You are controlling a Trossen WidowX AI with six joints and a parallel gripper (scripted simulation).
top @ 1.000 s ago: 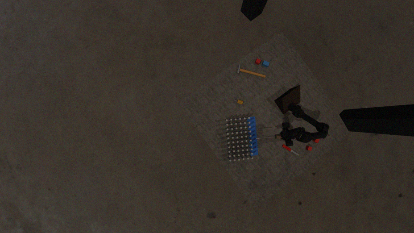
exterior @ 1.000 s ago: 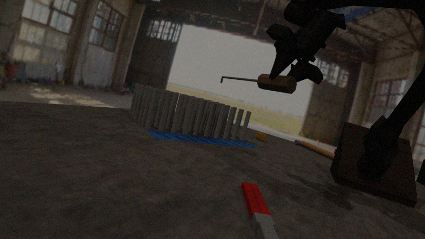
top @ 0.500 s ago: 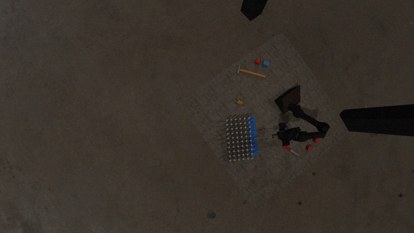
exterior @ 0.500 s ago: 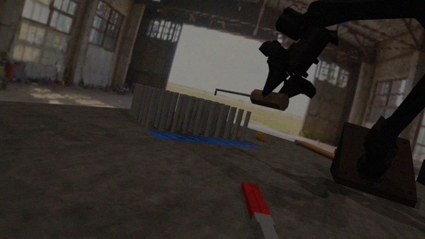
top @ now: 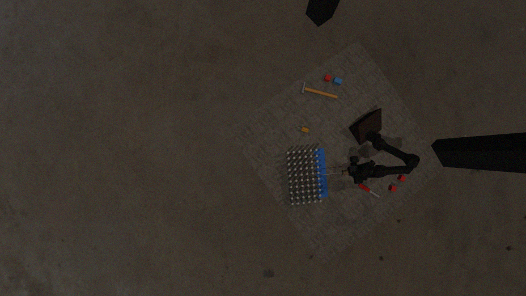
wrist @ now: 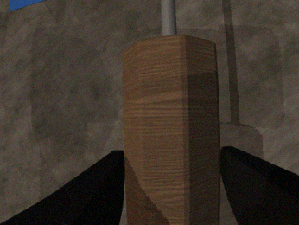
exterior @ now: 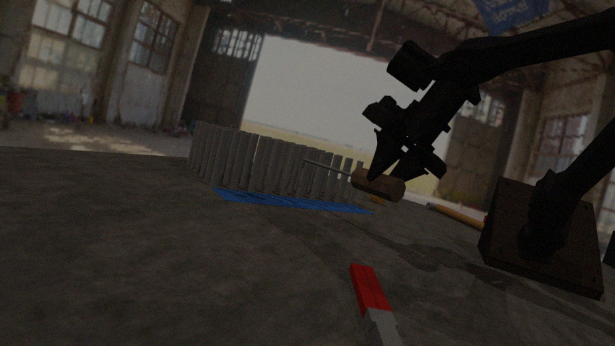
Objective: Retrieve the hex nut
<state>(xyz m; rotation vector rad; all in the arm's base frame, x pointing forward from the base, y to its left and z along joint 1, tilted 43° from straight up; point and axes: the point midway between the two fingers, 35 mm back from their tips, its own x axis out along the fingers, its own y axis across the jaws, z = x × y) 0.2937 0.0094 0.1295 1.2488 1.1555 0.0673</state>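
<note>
Now: the blue taped strip 150 mm ahead of my gripper tip, 100 mm to the right of it and 90 mm below it. From my gripper tip the other things lie so: red-handled tool (70 mm behind, 260 mm to the left, 80 mm below); then hook tool (90 mm ahead, 60 mm to the right); then small yellow tool (40 mm ahead, 440 mm to the right, 70 mm below).
</note>
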